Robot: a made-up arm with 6 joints. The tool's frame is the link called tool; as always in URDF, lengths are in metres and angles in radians. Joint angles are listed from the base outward.
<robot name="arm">
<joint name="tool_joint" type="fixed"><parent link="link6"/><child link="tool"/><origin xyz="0 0 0" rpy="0 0 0"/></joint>
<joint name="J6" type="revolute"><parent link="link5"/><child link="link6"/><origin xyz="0 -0.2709 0" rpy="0 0 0"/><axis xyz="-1 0 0"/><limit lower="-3.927" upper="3.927"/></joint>
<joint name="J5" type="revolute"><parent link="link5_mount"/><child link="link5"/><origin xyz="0.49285 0 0" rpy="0 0 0"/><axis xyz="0 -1 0"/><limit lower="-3.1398" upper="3.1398"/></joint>
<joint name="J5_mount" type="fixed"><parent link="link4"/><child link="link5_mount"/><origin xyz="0.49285 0 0" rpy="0 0 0"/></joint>
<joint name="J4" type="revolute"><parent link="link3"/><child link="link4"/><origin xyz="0 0 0" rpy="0 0 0"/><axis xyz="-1 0 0"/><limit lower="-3.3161" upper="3.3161"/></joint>
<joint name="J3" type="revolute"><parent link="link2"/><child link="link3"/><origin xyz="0 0 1.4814" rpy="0 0 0"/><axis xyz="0 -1 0"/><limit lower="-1.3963" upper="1.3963"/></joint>
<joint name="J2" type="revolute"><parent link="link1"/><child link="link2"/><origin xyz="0 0 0" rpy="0 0 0"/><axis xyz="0 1 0"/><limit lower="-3.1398" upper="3.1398"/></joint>
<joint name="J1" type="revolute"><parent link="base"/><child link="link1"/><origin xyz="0 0 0.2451" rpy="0 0 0"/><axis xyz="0 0 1"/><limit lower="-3.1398" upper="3.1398"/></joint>
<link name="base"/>
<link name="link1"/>
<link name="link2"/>
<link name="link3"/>
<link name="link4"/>
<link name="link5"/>
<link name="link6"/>
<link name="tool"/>
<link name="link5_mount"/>
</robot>
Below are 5 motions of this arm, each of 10 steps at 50 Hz.
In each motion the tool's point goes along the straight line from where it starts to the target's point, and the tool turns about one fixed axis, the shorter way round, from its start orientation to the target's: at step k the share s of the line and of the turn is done. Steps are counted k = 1, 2, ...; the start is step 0. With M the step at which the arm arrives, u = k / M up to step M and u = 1 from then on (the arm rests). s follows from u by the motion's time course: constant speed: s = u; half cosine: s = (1 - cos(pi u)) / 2; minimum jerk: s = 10 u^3 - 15 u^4 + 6 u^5.
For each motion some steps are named. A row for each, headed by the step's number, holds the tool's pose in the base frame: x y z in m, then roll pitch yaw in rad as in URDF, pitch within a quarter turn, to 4 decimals.
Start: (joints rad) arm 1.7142 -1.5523 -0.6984 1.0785 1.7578 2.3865
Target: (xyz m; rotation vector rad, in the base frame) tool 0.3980 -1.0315 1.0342 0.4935 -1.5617 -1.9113
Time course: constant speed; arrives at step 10
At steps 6, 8, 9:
6: 0.3474 -1.0128 1.0895 1.3529 -0.1228 -2.4457
8: 0.3727 -1.0222 1.0618 1.3435 -0.1081 -2.4283
9: 0.3854 -1.0268 1.0480 1.3390 -0.1007 -2.4197

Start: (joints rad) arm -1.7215 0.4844 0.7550 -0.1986 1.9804 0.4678
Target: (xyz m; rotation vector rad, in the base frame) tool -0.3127 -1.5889 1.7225 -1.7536 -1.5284 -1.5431
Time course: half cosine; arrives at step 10
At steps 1, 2, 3, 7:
1: -0.5060 -1.5952 1.7669 2.3764 -0.8678 1.7069
2: -0.4920 -1.5947 1.7637 2.3747 -0.8803 1.7204
3: -0.4700 -1.5940 1.7587 2.3715 -0.8998 1.7420
7: -0.3535 -1.5902 1.7319 2.3401 -1.0025 1.8691

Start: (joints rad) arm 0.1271 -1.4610 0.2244 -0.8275 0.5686 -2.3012
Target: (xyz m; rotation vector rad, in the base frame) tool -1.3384 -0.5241 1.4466 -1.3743 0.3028 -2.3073
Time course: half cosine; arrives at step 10
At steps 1, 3, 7, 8, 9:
1: -1.3523 -0.3617 1.4104 -0.7007 -0.9191 -2.3011
3: -1.3497 -0.3920 1.4171 -0.6986 -0.9144 -2.2990
7: -1.3413 -0.4898 1.4389 -0.6917 -0.8992 -2.2921
8: -1.3398 -0.5082 1.4431 -0.6904 -0.8963 -2.2908
9: -1.3387 -0.5200 1.4457 -0.6895 -0.8945 -2.2900

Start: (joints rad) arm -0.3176 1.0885 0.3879 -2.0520 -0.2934 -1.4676
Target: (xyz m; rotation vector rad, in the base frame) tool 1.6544 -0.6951 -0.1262 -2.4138 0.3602 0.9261
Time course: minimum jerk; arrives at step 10
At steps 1, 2, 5, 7, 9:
1: 1.8530 -0.4796 0.1111 -2.5856 0.5426 -0.0144
2: 1.8431 -0.4903 0.0993 -2.5859 0.5528 -0.0174
5: 1.7546 -0.5864 -0.0065 -2.5905 0.6449 -0.0447
7: 1.6871 -0.6596 -0.0872 -2.5966 0.7150 -0.0674
9: 1.6561 -0.6932 -0.1242 -2.6002 0.7471 -0.0785

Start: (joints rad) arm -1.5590 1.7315 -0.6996 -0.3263 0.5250 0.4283
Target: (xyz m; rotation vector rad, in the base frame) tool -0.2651 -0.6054 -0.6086 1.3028 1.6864 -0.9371
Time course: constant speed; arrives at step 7
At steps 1, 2, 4, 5, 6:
1: -0.2511 -0.6535 -0.5747 -2.8891 1.1729 2.0074
2: -0.2535 -0.6454 -0.5803 -2.8980 1.1666 1.9982
4: -0.2581 -0.6294 -0.5916 -2.9149 1.1540 1.9805
5: -0.2604 -0.6214 -0.5973 -2.9230 1.1477 1.9720
6: -0.2628 -0.6134 -0.6029 -2.9309 1.1413 1.9638

